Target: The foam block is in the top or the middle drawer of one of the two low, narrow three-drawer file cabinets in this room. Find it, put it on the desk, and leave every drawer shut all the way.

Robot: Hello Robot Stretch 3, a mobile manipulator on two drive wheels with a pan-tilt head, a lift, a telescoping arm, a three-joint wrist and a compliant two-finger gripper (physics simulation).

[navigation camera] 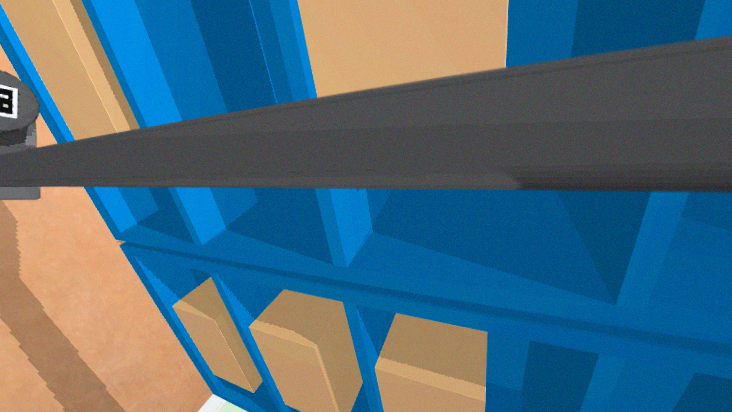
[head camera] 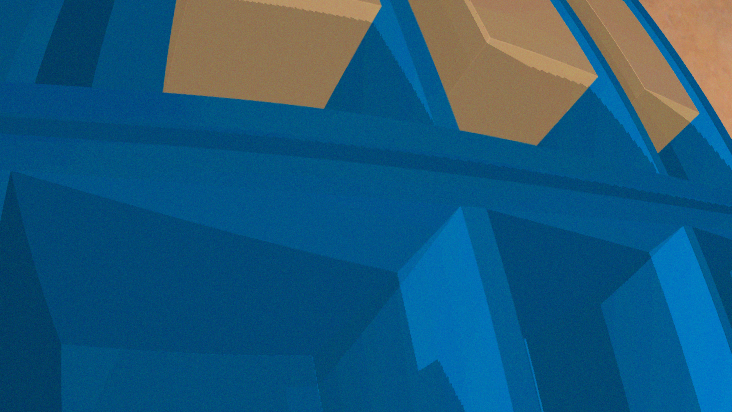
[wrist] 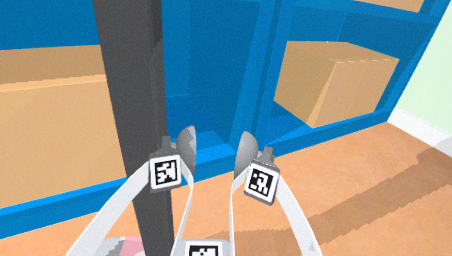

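Note:
My gripper is open in the wrist view, with its two grey rubber tips apart and no object between them. Beyond the tips stand a blue shelf unit and the floor. The foam block, the file cabinets and the desk do not show in these views.
A large blue shelf unit holds several tan boxes. My dark mast crosses two views. Orange-brown floor lies before the shelf. A pale green wall with white skirting stands at the right in the wrist view.

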